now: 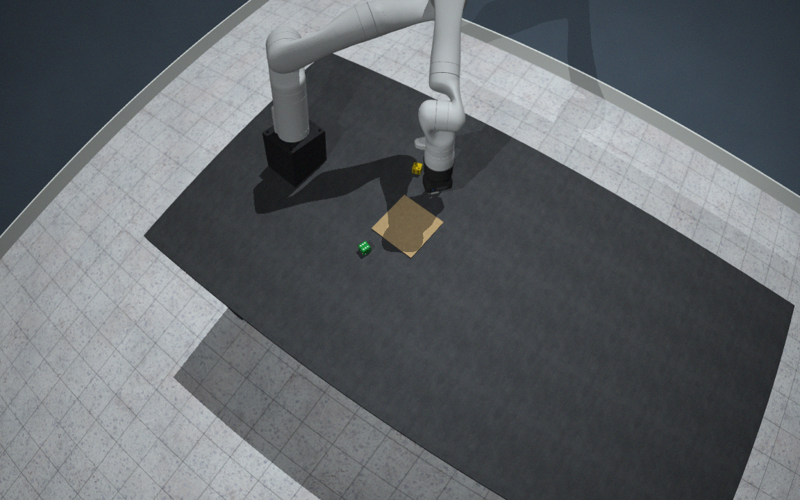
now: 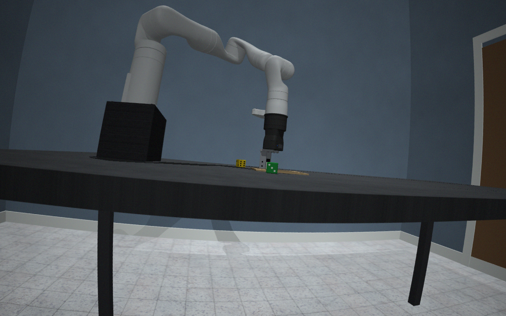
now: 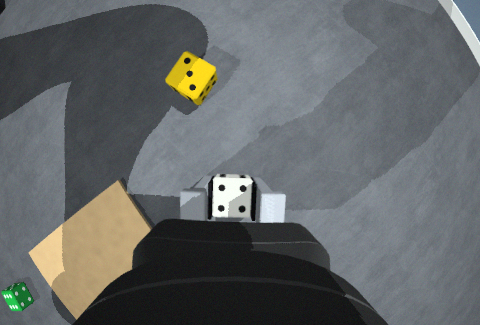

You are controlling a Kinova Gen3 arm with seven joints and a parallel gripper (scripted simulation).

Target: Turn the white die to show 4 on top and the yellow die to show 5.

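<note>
Now: hand 1 cm past the tan mat, 14 cm to the left of it and 2 cm above it. From my hand the other things lie so: green die 8 cm behind, 26 cm to the right, 1 cm below; yellow die 7 cm behind, 4 cm to the left, 1 cm below; white die 1 cm below.
</note>
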